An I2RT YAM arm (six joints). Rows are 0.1 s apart.
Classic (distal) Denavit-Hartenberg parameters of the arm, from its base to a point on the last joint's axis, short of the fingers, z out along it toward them. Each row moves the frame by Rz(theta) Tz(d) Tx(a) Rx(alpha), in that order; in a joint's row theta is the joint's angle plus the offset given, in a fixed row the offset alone. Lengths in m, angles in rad.
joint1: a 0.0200; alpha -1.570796; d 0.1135; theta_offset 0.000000
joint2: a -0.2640; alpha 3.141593; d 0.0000; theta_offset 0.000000
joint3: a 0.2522; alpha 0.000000; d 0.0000; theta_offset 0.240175
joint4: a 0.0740; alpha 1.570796; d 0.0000; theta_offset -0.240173
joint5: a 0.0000; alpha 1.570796; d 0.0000; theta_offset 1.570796
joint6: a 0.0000; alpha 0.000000; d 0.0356; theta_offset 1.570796
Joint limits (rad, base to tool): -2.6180..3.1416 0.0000..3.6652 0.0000..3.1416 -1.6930..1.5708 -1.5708..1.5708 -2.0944..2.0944
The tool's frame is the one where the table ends.
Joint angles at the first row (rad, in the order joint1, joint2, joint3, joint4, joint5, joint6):
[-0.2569 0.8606 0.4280 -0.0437 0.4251 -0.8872]
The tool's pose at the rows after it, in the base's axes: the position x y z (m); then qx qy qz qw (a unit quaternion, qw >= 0):
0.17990, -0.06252, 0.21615, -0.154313, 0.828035, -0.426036, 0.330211
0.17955, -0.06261, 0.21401, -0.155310, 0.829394, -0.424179, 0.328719
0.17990, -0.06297, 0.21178, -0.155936, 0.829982, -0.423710, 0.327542
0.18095, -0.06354, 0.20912, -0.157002, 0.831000, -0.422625, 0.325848
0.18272, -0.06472, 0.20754, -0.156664, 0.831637, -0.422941, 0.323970
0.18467, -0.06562, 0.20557, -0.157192, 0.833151, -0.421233, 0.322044
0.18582, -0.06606, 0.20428, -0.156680, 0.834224, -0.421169, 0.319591
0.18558, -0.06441, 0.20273, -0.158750, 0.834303, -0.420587, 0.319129
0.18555, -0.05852, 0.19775, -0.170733, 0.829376, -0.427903, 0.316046
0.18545, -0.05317, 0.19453, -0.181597, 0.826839, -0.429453, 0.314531
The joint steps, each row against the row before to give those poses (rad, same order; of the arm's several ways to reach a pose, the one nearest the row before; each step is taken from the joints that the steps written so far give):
[-0.0007 -0.0001 -0.0015 0.0004 -0.0016 0.0010]
[-0.0015 0.0016 -0.0060 0.0019 -0.0032 0.0004]
[-0.0016 0.0059 -0.0062 0.0096 -0.0015 -0.0012]
[-0.0018 0.0115 -0.0055 0.0125 -0.0023 -0.0012]
[-0.0036 0.0153 -0.0006 0.0136 -0.0004 -0.0016]
[-0.0023 0.0169 -0.0001 0.0110 -0.0027 0.0005]
[-0.0001 0.0106 0.0000 0.0058 0.0030 0.0010]
[0.0087 -0.0012 -0.0057 0.0013 0.0052 0.0017]
[0.0343 -0.0005 -0.0228 0.0252 0.0304 -0.0150]
[0.0300 -0.0017 -0.0130 0.0070 0.0184 -0.0063]

